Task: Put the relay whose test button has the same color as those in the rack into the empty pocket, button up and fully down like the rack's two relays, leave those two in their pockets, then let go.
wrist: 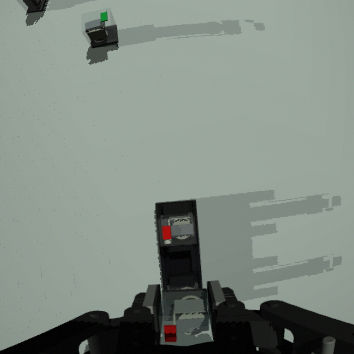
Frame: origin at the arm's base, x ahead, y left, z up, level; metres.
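Where they show: gripper, fingertip midpoint: (pixel 184 297).
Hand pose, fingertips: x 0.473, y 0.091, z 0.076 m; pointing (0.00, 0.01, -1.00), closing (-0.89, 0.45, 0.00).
Each offset is from my fingertips to the top centre of the thing. "pt": to the spot under its first point.
The black rack @(dx +0.001, dy -0.002, dz -0.076 m) (pixel 158 252) stands upright below centre in the wrist view. One rack relay @(dx -0.013, dy -0.031, dz -0.050 m) (pixel 181 229) with a red test button sits in its far pocket. The empty pocket @(pt dx +0.003, dy +0.002, dz -0.096 m) (pixel 180 262) shows dark in the middle. My gripper (pixel 184 297) is shut on a clear-cased relay @(dx +0.004, dy +0.007, dz +0.031 m) (pixel 192 322) with a red test button, which is button up. The held relay is nearer the camera than the rack and overlaps its near end in view. It hides nearly all of the rack's near pocket and the relay there. I cannot tell its exact height above the rack.
A relay with a green test button @(dx -0.043, dy -0.227, dz -0.055 m) (pixel 100 29) stands on the table at the upper left. Part of another dark object @(pt dx +0.004, dy -0.309, dz -0.079 m) (pixel 36 5) shows at the top left edge. Shadows of the rack and gripper stretch to the right of the rack.
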